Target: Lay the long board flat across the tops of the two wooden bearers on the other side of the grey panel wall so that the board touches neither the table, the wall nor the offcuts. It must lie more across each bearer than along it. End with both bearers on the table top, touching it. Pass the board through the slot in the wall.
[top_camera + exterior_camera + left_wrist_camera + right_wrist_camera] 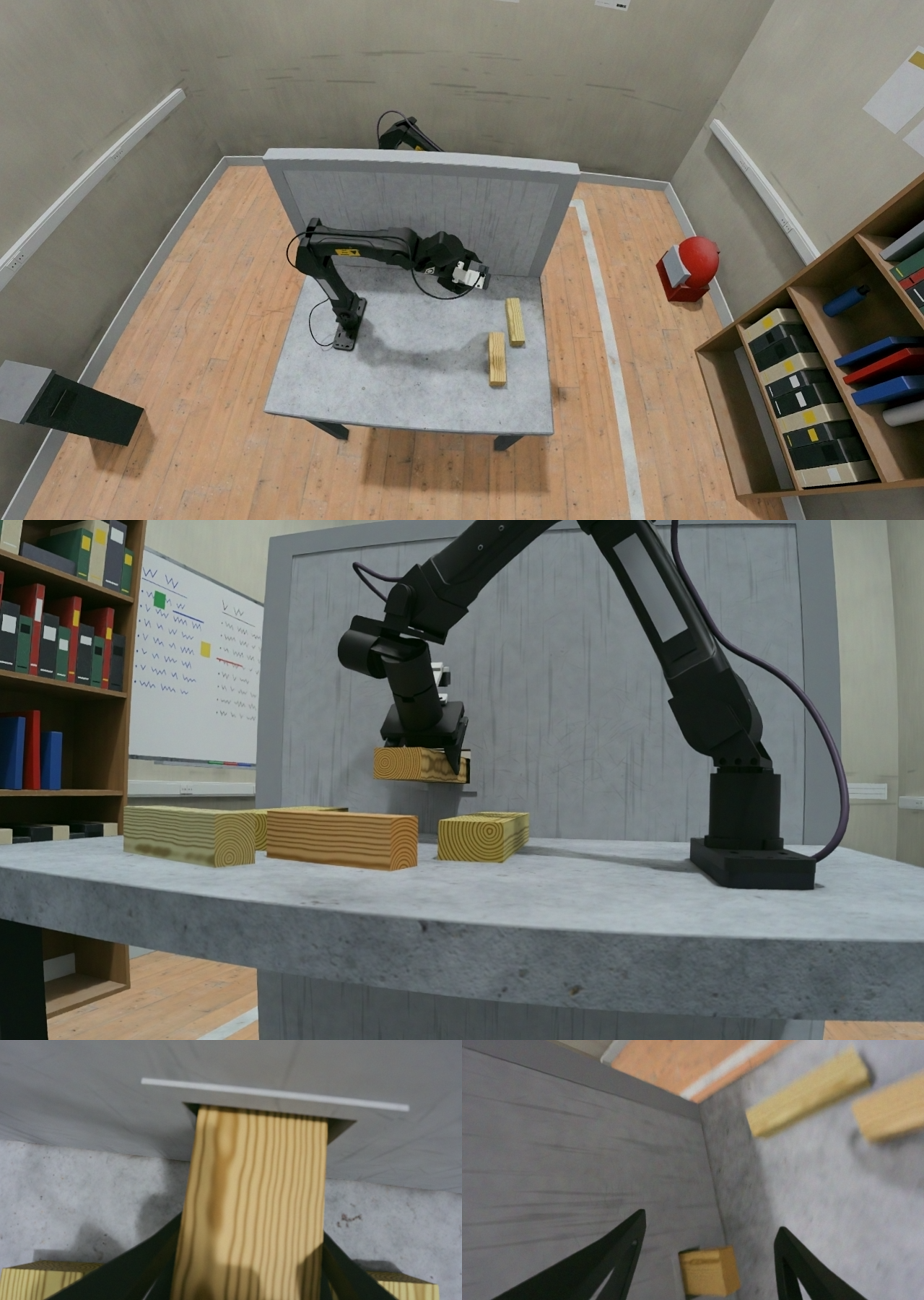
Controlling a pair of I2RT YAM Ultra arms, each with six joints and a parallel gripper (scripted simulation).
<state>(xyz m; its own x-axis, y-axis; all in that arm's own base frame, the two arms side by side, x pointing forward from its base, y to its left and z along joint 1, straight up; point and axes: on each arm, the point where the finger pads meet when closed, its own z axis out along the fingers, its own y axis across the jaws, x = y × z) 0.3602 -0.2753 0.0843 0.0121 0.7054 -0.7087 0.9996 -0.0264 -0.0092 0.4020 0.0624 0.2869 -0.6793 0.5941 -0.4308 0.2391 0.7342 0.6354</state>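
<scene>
The long board lies 1 cm to the right of my left hand.
</scene>
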